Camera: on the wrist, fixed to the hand. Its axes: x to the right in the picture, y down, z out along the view.
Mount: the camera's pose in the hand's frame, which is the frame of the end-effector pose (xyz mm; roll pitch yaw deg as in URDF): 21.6 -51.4 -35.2 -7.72 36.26 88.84
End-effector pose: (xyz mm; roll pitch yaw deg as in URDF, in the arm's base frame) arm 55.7 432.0 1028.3 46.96 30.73 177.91
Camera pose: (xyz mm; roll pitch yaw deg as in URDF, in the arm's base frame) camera 68.9 440.9 964.3 24.26 -8.69 -98.41
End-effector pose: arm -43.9 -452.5 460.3 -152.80 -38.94 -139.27
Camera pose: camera -11.2 -463.4 516.5 -147.83 -7.63 125.73
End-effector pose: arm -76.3 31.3 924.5 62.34 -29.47 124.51
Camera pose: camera -110.2 67.7 881.3 -38.88 -22.99 -132.81
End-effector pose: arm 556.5 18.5 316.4 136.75 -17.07 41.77
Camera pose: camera 533.0 80.0 313.6 -129.05 -70.85 -104.55
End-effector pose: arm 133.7 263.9 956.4 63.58 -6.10 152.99
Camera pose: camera 104.8 268.9 897.4 -13.41 -27.25 -114.91
